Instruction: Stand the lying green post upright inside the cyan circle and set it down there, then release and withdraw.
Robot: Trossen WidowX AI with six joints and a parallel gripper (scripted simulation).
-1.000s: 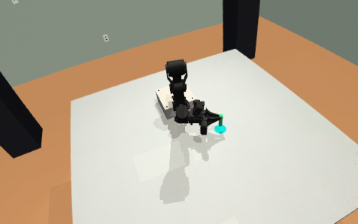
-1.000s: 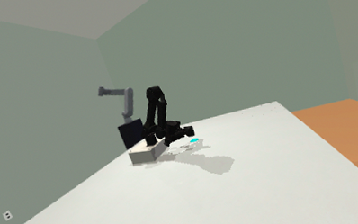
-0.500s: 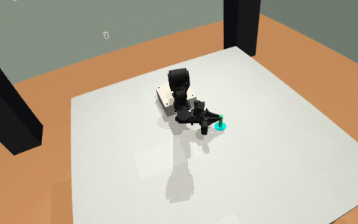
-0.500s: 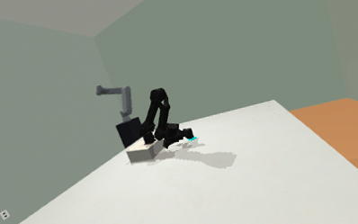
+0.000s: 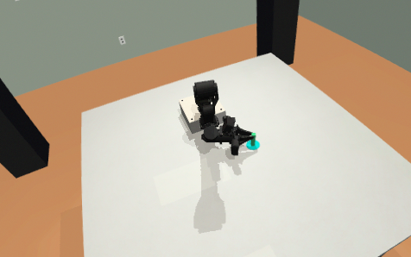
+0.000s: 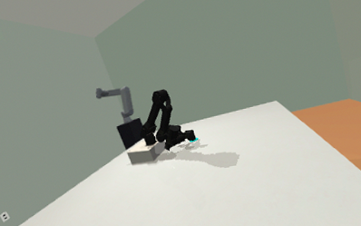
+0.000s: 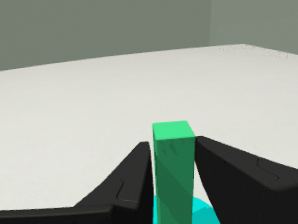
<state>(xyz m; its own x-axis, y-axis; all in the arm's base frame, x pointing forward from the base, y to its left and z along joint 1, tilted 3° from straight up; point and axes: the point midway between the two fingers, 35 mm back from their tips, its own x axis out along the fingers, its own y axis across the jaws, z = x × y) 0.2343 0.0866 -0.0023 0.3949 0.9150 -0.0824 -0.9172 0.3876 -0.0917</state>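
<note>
My gripper tip is now 2 cm above the green post. Round my gripper tip: cyan circle (6 cm below).
</note>
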